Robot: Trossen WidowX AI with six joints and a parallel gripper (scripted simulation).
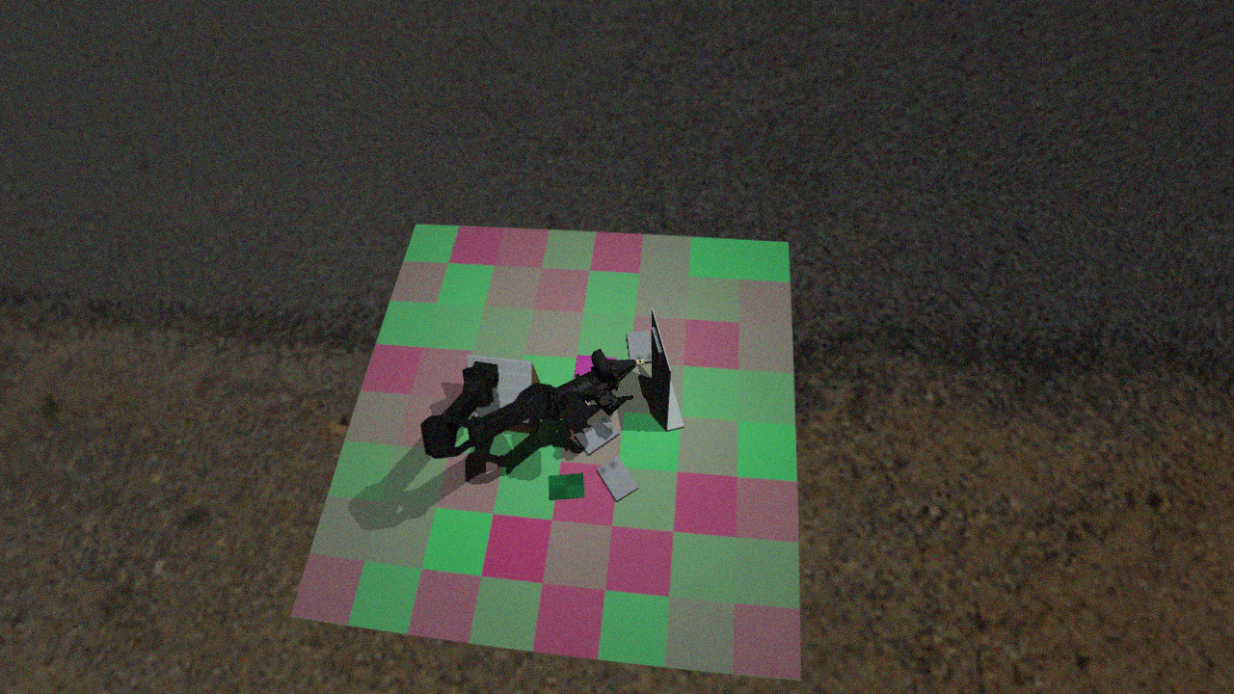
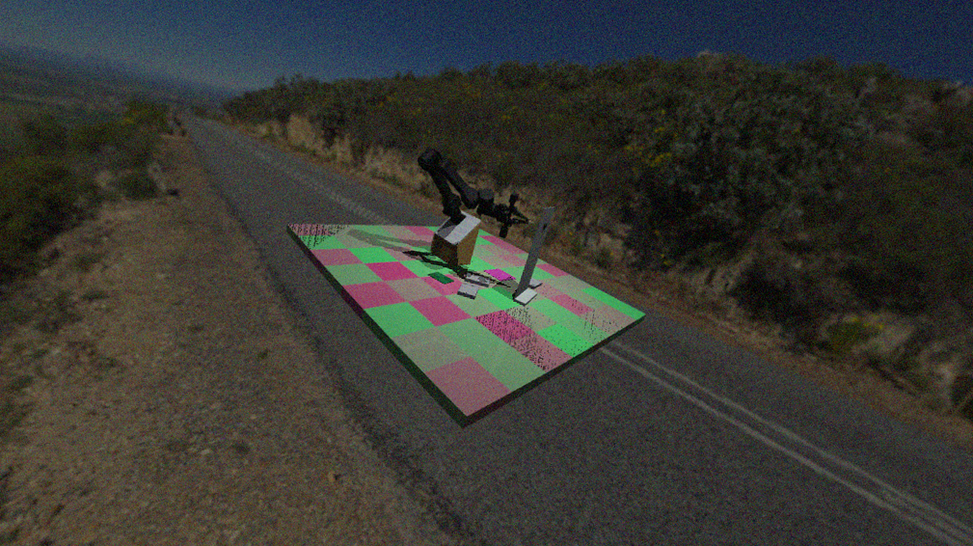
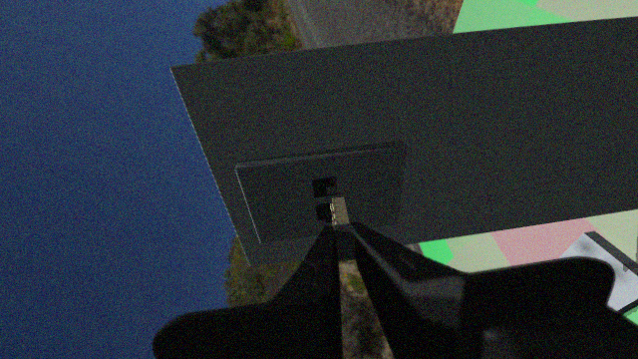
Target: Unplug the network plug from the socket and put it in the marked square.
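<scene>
The upright grey panel is 130 mm below my gripper tip, 60 mm ahead of it and 40 mm to the left of it. From my gripper tip the other things lie so: dark green flat piece: 320 mm below, 250 mm to the right, 160 mm behind.
</scene>
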